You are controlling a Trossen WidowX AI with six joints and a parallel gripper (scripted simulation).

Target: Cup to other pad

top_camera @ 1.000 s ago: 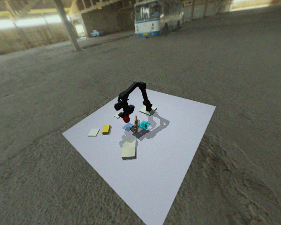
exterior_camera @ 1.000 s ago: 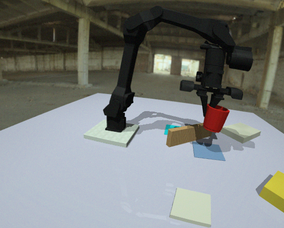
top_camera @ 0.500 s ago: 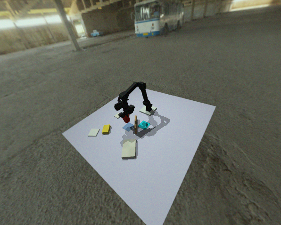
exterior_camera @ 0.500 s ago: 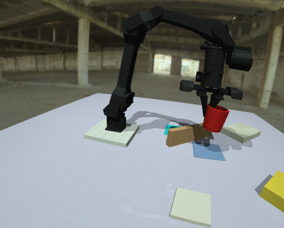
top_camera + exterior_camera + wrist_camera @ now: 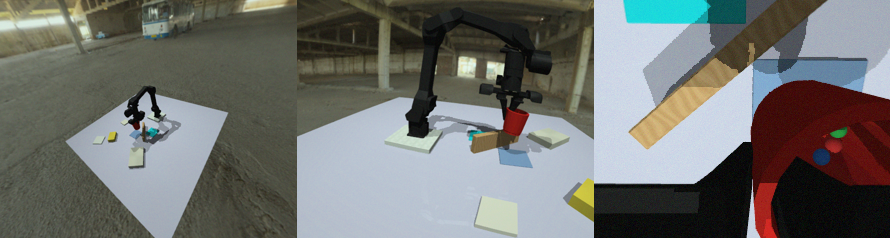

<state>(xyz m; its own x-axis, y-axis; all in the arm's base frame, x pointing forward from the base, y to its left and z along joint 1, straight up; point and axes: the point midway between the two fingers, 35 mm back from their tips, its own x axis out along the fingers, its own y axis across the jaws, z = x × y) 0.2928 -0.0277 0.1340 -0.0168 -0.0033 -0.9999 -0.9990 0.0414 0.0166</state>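
My gripper tip is 40 mm short of the blue marble, 20 mm to the left of it and 20 mm above it. Round my gripper tip: green marble 50 mm ahead, 30 mm below; then red cup 30 mm ahead; then upright wooden board 100 mm below, 50 mm to the left.
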